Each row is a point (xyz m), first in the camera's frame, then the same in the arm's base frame.
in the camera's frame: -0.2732 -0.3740 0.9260
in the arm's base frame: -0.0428 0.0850 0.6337
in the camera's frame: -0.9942 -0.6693 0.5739
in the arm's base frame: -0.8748 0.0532 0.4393
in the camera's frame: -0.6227 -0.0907 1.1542
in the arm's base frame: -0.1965 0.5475 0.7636
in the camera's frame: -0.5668 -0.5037 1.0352
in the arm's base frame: -0.3365 0.1385 0.7942
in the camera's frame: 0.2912 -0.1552 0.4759
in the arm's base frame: 0.4632 -0.1145 0.1109
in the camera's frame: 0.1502 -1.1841 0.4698
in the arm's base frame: -0.0801 -0.9230 0.4713
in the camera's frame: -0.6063 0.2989 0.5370
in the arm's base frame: -0.1437 0.6876 0.0491
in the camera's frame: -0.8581 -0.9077 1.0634
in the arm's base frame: -0.7548 -0.0647 0.9748
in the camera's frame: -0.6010 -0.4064 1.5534
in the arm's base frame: -0.2276 0.3887 1.2466
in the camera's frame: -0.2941 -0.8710 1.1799
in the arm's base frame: -0.2133 -0.2509 1.0460
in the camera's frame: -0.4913 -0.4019 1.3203
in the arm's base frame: -0.1728 0.2748 1.0221
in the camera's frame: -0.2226 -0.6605 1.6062
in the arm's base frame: 0.0182 0.0207 1.3681
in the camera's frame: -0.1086 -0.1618 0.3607
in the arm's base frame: 0.0809 0.0243 0.0231
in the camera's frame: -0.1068 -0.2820 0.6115
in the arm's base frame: 0.0824 -0.0042 0.2998
